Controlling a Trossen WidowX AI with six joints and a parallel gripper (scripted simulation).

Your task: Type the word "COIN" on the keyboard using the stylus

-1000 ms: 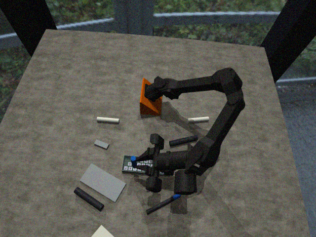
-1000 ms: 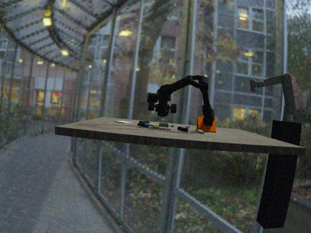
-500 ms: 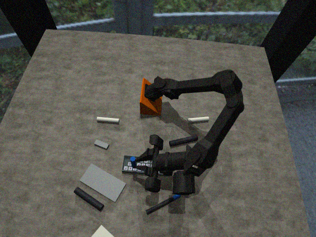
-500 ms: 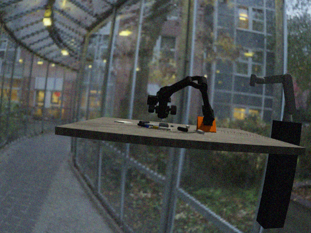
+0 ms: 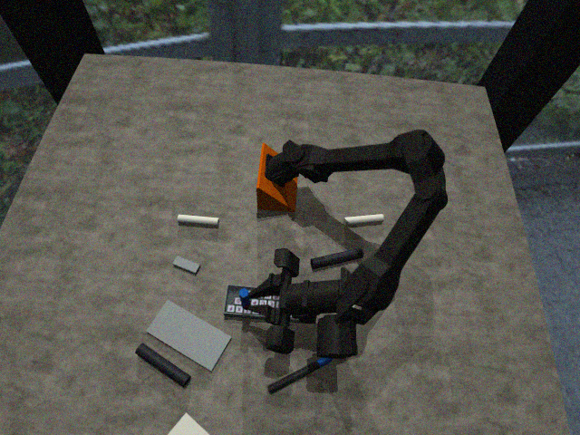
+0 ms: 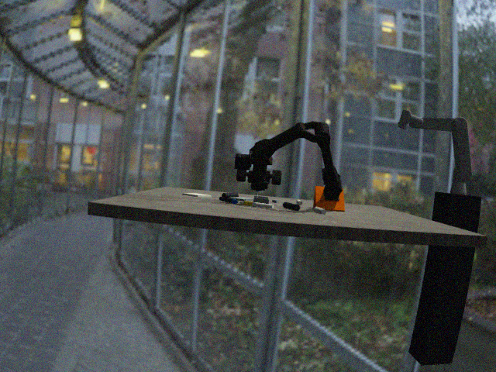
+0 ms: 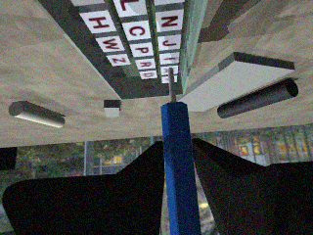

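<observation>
My gripper tip is 10 mm above the blue stylus. From my gripper tip the other things lie so: stylus tip 50 mm below; then grey flat pad 50 mm ahead, 120 mm to the right, 70 mm below; then grey block 100 mm behind, 140 mm to the right, 70 mm below.
</observation>
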